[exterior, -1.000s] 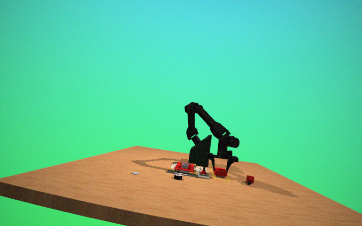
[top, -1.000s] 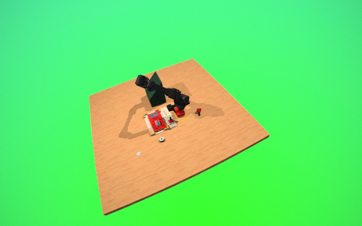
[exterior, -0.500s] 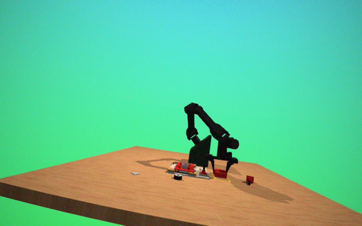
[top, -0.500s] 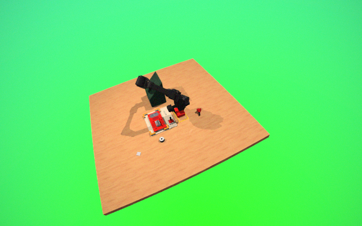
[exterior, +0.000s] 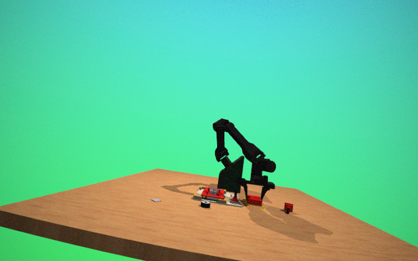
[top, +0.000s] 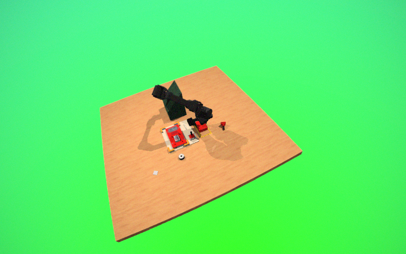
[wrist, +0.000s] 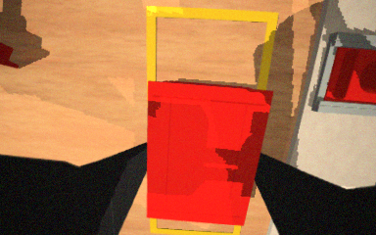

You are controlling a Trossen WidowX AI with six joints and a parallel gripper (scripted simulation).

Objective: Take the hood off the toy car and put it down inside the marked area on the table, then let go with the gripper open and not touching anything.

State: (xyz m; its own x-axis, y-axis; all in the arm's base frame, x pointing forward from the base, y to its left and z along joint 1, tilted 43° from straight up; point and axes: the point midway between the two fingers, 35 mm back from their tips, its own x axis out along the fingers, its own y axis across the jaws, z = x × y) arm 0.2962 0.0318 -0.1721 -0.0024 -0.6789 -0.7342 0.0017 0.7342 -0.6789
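Right now the red hood is right at my gripper tip. From my gripper tip the other things lie so: small grey tile 230 mm ahead, 430 mm to the right, 10 mm below; then black wheel 200 mm ahead, 230 mm to the right.
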